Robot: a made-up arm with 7 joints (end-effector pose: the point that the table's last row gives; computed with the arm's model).
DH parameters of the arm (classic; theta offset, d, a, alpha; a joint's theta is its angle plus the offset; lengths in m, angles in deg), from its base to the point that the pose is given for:
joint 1: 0 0.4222 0 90
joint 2: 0 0.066 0 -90
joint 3: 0 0.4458 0.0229 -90
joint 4: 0 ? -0.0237 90
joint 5: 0 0.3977 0 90
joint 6: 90 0.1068 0.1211 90
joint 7: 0 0.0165 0 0
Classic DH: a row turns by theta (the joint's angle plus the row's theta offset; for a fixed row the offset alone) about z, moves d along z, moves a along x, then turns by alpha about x.
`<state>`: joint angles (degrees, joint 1 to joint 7).
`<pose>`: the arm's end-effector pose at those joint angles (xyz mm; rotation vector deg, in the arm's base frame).
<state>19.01 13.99 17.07 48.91 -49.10 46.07 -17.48</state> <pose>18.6 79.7 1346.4 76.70 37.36 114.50</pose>
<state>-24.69 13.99 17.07 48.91 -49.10 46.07 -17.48</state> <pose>68.5 44.8 1346.4 75.67 5.45 78.60</pose>
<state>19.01 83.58 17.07 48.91 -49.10 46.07 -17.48</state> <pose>-827.2 -211.7 785.3 10.23 -16.68 143.62</pose>
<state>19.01 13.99 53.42 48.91 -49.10 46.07 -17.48</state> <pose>-145.1 162.0 1314.6 61.64 73.19 136.55</pose>
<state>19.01 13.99 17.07 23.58 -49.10 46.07 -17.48</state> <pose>-165.8 -50.4 1368.2 61.23 14.81 133.52</pose>
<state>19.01 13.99 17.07 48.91 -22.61 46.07 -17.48</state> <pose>64.8 42.1 1339.3 93.11 48.86 132.26</pose>
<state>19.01 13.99 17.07 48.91 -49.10 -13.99 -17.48</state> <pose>133.8 47.2 1321.3 128.35 26.63 56.93</pose>
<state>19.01 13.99 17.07 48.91 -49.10 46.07 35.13</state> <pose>18.6 79.7 1346.4 -98.75 0.58 -143.48</pose>
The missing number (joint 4, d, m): 0.064
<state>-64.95 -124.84 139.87 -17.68 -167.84 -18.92 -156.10</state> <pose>-5.7 -771.3 -150.0 -76.71 -71.83 4.65</pose>
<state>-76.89 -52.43 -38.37 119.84 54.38 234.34 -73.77</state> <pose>-85.3 -320.1 353.9 6.96 2.45 -48.86</pose>
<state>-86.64 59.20 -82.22 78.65 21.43 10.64 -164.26</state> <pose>-625.6 408.8 728.1 94.48 -13.91 -9.62</pose>
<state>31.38 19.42 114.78 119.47 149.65 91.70 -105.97</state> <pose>-304.3 24.4 468.8 -71.56 -105.58 -14.68</pose>
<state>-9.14 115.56 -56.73 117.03 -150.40 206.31 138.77</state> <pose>-536.7 -178.4 506.9 -84.93 -47.27 -106.26</pose>
